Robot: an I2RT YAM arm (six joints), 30 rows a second.
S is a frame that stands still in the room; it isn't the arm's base.
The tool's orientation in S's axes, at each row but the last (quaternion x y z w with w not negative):
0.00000, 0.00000, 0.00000, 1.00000
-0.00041, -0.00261, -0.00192, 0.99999
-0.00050, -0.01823, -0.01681, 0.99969
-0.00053, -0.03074, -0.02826, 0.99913
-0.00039, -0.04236, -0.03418, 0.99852
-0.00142, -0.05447, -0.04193, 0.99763
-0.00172, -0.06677, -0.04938, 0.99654
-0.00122, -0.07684, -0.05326, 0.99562
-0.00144, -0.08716, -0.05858, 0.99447
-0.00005, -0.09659, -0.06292, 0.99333
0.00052, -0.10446, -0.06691, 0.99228
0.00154, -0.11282, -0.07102, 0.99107
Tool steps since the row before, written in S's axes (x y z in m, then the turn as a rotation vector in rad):
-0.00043, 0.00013, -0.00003, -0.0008, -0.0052, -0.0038
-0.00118, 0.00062, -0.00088, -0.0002, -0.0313, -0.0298
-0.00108, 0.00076, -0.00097, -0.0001, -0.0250, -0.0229
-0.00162, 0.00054, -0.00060, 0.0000, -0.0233, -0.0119
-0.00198, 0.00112, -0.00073, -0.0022, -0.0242, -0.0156
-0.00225, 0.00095, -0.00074, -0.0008, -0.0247, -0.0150
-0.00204, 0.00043, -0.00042, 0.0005, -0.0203, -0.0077
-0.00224, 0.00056, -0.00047, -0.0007, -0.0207, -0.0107
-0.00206, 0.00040, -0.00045, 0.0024, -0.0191, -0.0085
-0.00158, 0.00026, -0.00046, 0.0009, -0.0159, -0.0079
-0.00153, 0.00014, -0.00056, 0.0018, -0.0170, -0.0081
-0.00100, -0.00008, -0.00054, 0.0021, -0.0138, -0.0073
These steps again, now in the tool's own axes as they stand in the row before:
-0.00043, 0.00013, -0.00003, -0.0008, -0.0052, -0.0038
-0.00119, 0.00062, -0.00087, -0.0002, -0.0313, -0.0298
-0.00114, 0.00072, -0.00093, -0.0001, -0.0250, -0.0229
-0.00168, 0.00045, -0.00050, 0.0006, -0.0233, -0.0119
-0.00211, 0.00098, -0.00056, -0.0019, -0.0243, -0.0154
-0.00239, 0.00076, -0.00048, -0.0004, -0.0247, -0.0150
-0.00211, 0.00023, -0.00014, 0.0015, -0.0202, -0.0079
-0.00233, 0.00032, -0.00012, -0.0001, -0.0207, -0.0107
-0.00214, 0.00015, -0.00008, 0.0031, -0.0188, -0.0090
-0.00166, 0.00005, -0.00015, 0.0013, -0.0158, -0.0081
-0.00162, -0.00007, -0.00023, 0.0023, -0.0167, -0.0085
-0.00107, -0.00023, -0.00030, 0.0023, -0.0135, -0.0078

